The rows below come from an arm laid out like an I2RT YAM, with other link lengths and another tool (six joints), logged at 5 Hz.
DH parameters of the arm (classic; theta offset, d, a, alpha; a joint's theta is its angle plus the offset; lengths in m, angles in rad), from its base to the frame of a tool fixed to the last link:
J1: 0 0.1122 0.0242 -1.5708
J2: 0 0 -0.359 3.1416
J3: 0.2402 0 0.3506 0
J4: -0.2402 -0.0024 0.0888 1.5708
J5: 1.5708 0.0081 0 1.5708
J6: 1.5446 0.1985 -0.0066 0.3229
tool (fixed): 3.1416 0.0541 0 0
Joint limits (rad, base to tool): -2.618..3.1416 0..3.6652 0..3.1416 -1.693..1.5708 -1.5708..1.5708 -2.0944..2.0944
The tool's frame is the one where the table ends.
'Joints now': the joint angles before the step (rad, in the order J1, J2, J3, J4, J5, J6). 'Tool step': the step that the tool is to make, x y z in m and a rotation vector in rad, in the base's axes. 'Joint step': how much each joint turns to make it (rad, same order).
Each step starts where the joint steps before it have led.
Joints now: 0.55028 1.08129 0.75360 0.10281 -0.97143 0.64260
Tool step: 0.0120 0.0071 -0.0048 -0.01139 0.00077 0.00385
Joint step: -0.00139 0.05114 0.02717 0.00227 -0.00292 -0.01826
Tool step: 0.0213 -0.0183 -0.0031 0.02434 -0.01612 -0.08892
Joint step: -0.04441 -0.02914 -0.05775 0.08615 0.04067 0.03846
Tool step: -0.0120 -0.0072 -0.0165 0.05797 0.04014 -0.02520
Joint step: 0.00544 -0.04808 -0.13034 0.17309 0.02031 0.12248
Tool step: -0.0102 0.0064 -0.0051 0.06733 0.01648 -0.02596
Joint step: 0.05211 -0.01392 -0.09458 0.18478 0.07500 0.10909
